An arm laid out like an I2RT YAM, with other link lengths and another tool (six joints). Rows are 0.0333 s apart.
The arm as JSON. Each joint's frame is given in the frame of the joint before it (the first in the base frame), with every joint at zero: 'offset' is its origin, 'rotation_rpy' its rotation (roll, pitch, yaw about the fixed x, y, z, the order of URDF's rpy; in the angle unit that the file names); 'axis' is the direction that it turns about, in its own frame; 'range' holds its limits. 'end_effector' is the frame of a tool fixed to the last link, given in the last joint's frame.
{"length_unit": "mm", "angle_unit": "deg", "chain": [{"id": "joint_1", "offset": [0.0, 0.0, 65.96], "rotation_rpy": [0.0, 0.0, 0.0], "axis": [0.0, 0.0, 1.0], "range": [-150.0, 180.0]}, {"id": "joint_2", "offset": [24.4, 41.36, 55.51], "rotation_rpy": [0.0, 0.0, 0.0], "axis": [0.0, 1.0, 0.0], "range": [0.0, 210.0]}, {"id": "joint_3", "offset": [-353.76, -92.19, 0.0], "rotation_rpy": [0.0, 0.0, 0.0], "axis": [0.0, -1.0, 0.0], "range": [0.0, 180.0]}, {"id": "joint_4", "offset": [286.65, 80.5, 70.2], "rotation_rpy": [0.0, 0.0, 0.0], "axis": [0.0, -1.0, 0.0], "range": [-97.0, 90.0]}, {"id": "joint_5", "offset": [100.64, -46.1, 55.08], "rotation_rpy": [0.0, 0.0, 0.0], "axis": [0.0, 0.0, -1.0], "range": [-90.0, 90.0]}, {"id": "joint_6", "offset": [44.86, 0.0, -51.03], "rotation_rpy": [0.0, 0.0, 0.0], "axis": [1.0, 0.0, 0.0], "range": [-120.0, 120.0]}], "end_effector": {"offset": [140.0, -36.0, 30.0], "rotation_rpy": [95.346, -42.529, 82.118]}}
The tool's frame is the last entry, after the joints.
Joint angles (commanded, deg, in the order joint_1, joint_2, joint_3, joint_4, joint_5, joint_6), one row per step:
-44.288, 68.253, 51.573, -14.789, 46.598, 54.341
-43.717, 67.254, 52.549, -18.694, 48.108, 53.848
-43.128, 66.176, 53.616, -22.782, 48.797, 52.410
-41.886, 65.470, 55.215, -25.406, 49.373, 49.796
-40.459, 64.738, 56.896, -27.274, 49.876, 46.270
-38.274, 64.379, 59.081, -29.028, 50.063, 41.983
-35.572, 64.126, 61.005, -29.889, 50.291, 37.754
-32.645, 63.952, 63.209, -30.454, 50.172, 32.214
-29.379, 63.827, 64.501, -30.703, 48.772, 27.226
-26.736, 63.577, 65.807, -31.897, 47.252, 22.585
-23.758, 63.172, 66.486, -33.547, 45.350, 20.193
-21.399, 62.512, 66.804, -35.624, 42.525, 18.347
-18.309, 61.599, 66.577, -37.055, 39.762, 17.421
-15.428, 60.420, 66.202, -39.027, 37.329, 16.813
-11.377, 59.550, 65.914, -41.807, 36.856, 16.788
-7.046, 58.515, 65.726, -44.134, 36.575, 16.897
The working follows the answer.
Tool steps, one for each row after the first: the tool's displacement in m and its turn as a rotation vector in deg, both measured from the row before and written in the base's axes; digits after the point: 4 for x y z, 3 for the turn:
-0.0071, 0.0082, 0.0052, 0.807, 2.407, -0.524
-0.0052, 0.0079, 0.0055, 1.221, 3.001, 0.559
0.0029, 0.0053, 0.0121, 0.276, 2.859, 1.767
0.0051, 0.0047, 0.0153, -0.211, 3.030, 2.339
0.0123, 0.0050, 0.0174, -0.253, 3.433, 3.601
0.0161, 0.0061, 0.0172, -0.742, 2.975, 4.013
0.0192, 0.0071, 0.0200, -1.062, 3.674, 4.910
0.0245, 0.0096, 0.0112, -0.428, 3.320, 6.120
0.0189, 0.0104, 0.0088, -0.257, 3.637, 5.505
0.0186, 0.0141, 0.0011, 0.543, 2.283, 5.450
0.0149, 0.0144, -0.0036, 1.194, 2.081, 5.466
0.0162, 0.0190, -0.0052, 1.268, 0.982, 5.807
0.0103, 0.0194, -0.0067, 1.323, 1.216, 5.186
0.0081, 0.0224, -0.0081, 0.757, 2.095, 4.452
0.0066, 0.0234, -0.0047, 0.460, 1.359, 4.506

Tool pose at each row, in the base's axes (x y z in m, rotation vector in deg; rounded; the steps above come from the unrounded poses):
0.1236, -0.3747, 0.3268, 92.817, -77.445, 40.220
0.1165, -0.3665, 0.3320, 93.389, -76.533, 37.291
0.1113, -0.3586, 0.3375, 95.138, -74.581, 34.239
0.1141, -0.3533, 0.3496, 96.926, -71.312, 32.554
0.1193, -0.3485, 0.3649, 98.642, -67.216, 31.305
0.1315, -0.3436, 0.3823, 101.073, -61.763, 30.443
0.1477, -0.3374, 0.3995, 103.125, -56.020, 30.441
0.1669, -0.3304, 0.4196, 105.269, -48.845, 30.404
0.1914, -0.3207, 0.4307, 108.283, -41.009, 31.176
0.2103, -0.3104, 0.4395, 110.930, -33.479, 31.118
0.2289, -0.2963, 0.4406, 113.833, -27.050, 32.149
0.2438, -0.2819, 0.4370, 117.120, -20.835, 33.251
0.2600, -0.2630, 0.4318, 120.134, -14.809, 35.658
0.2703, -0.2435, 0.4251, 122.923, -9.175, 37.416
0.2785, -0.2211, 0.4171, 125.116, -3.536, 37.729
0.2851, -0.1977, 0.4124, 126.645, 1.958, 38.804

